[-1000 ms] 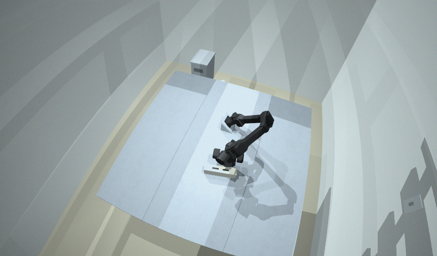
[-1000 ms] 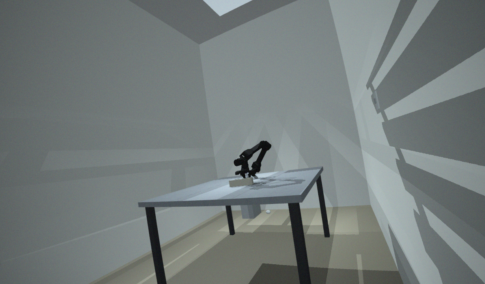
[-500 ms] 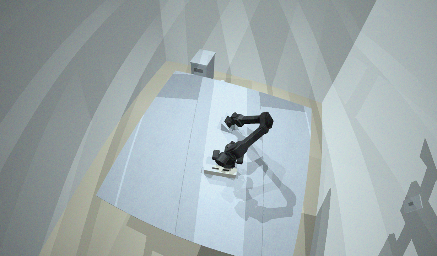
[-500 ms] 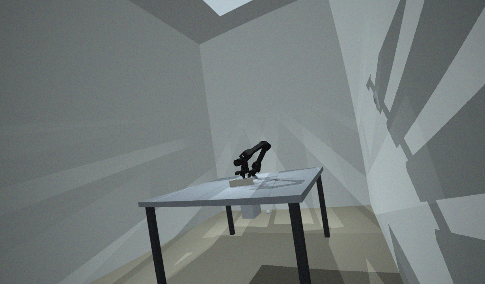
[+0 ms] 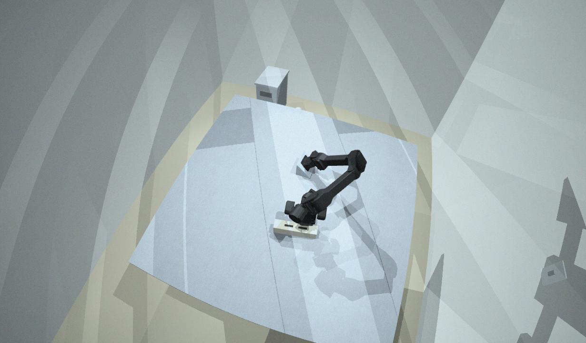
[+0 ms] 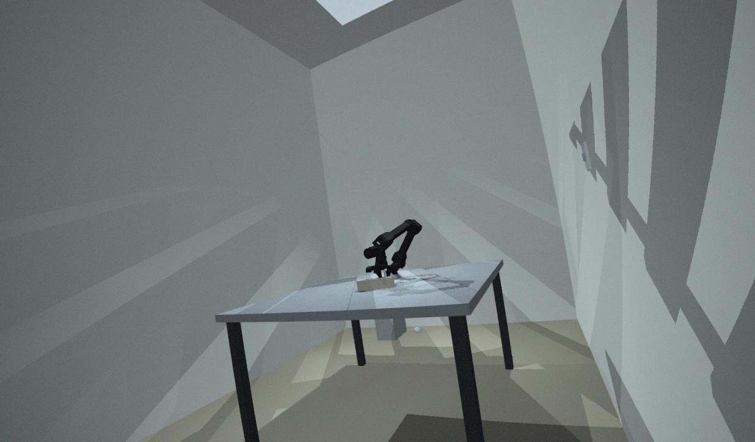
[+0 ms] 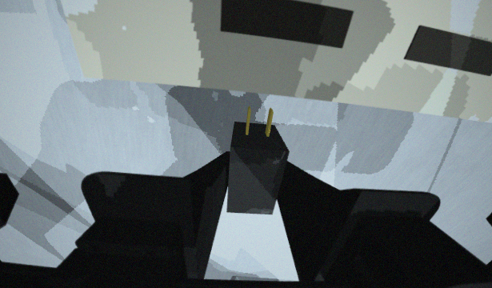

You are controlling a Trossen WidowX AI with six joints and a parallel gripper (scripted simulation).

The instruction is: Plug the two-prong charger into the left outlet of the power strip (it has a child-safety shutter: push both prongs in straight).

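My gripper tip is 20 mm short of the black two-prong charger and 10 mm below it.
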